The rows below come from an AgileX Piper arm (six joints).
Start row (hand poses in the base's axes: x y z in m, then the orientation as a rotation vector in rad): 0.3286, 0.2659, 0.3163, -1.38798, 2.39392, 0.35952
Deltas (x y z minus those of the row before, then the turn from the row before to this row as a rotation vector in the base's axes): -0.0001, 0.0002, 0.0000, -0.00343, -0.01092, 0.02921; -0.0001, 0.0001, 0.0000, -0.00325, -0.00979, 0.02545; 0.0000, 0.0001, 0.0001, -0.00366, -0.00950, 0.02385; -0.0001, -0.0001, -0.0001, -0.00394, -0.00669, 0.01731; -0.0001, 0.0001, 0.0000, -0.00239, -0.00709, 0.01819; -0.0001, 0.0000, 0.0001, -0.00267, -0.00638, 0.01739; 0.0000, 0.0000, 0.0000, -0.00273, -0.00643, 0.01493; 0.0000, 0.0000, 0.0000, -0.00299, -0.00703, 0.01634; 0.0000, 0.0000, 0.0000, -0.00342, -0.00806, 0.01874
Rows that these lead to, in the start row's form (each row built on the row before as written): 0.3285, 0.2661, 0.3163, -1.42410, 2.36881, 0.35465; 0.3284, 0.2662, 0.3163, -1.45533, 2.34646, 0.34984; 0.3284, 0.2663, 0.3164, -1.48455, 2.32524, 0.34433; 0.3283, 0.2662, 0.3163, -1.50622, 2.31044, 0.33904; 0.3282, 0.2663, 0.3163, -1.52800, 2.29377, 0.33535; 0.3281, 0.2663, 0.3164, -1.54893, 2.27817, 0.33171; 0.3281, 0.2663, 0.3164, -1.56683, 2.26414, 0.32728; 0.3281, 0.2663, 0.3164, -1.58629, 2.24865, 0.32242; 0.3281, 0.2663, 0.3164, -1.60844, 2.23070, 0.31683
